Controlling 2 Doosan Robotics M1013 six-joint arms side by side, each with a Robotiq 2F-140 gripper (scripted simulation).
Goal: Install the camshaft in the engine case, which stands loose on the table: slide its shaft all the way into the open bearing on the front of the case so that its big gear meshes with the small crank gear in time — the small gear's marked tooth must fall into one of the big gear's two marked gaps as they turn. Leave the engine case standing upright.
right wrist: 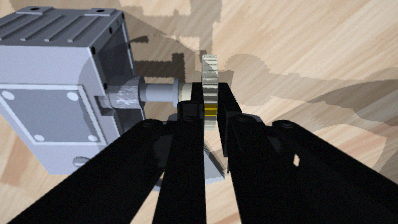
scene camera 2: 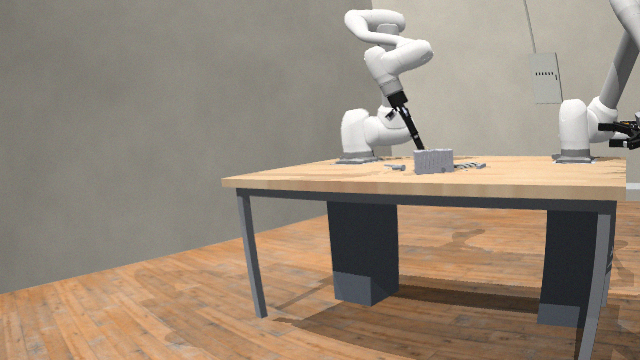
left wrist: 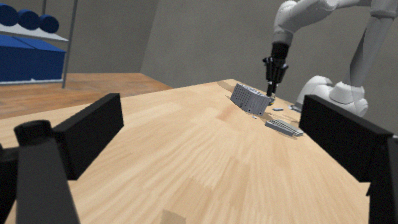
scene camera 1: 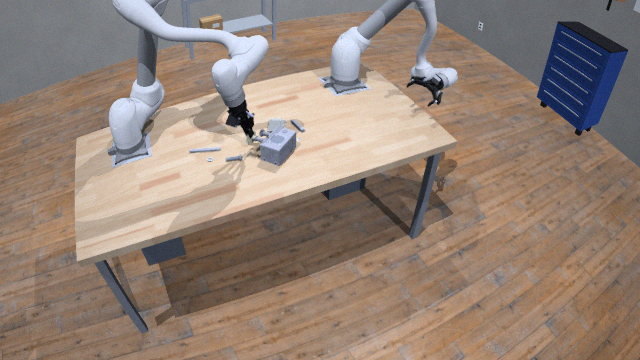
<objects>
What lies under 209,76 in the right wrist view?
A camshaft.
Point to a grey engine case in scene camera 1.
At 281,142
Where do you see a grey engine case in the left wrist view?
At 247,98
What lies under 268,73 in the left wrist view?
The right gripper.
</objects>
